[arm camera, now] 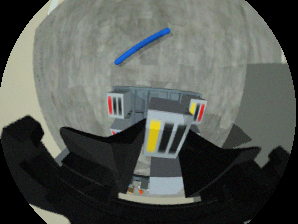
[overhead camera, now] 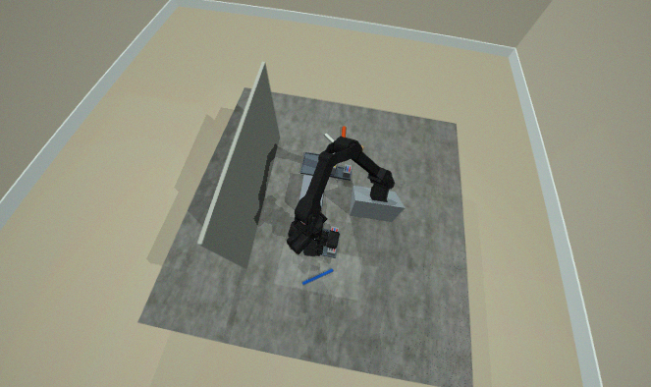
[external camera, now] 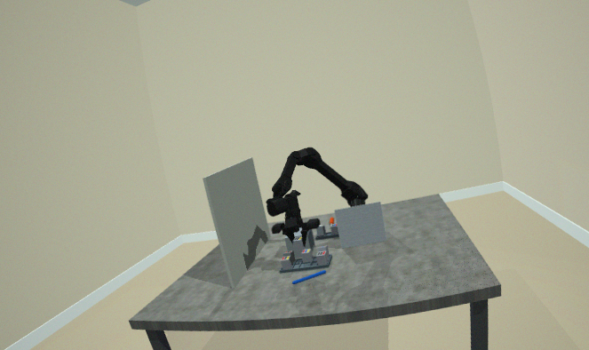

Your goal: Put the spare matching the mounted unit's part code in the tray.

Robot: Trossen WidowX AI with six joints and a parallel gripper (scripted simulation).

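The flat blue-grey tray is 80 mm ahead of my gripper tip, 410 mm to the right of it and 90 mm below it. Also, from my gripper tip: blue pen (40 mm behind, 130 mm to the left, 90 mm below); dark upright panel (280 mm ahead, 210 mm to the right, 130 mm above); grey mounted unit (40 mm ahead, 200 mm to the right, 40 mm below).
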